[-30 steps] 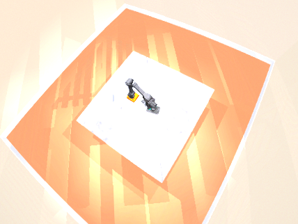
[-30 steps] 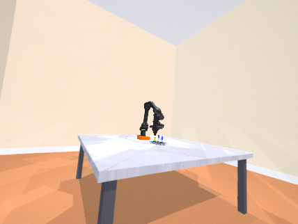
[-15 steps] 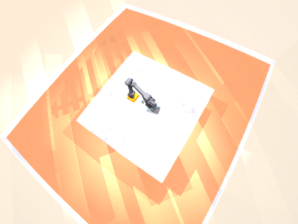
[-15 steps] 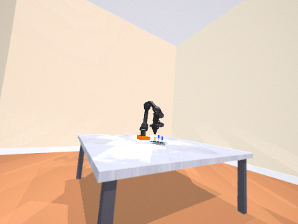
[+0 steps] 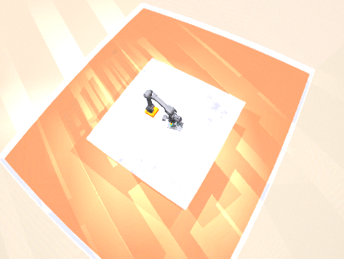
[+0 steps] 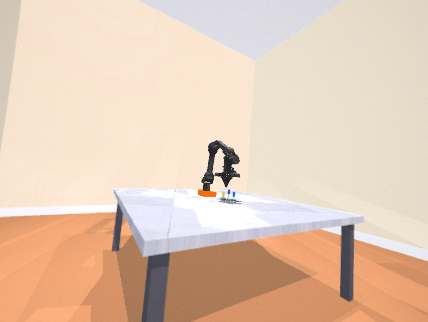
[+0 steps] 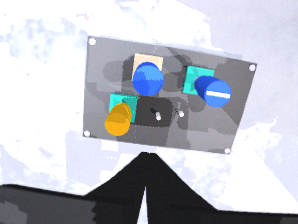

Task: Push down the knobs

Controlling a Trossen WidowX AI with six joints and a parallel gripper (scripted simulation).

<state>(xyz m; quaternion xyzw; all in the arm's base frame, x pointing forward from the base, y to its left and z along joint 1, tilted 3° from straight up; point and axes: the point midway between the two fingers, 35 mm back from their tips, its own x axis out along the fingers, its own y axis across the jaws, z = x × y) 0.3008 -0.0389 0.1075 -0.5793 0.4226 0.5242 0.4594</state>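
The yellow knob lies 50 mm below my gripper tip and 20 mm behind it. The rest, counted from my gripper tip: teal potentiometer: 50 mm to the left, 50 mm below, 30 mm ahead.
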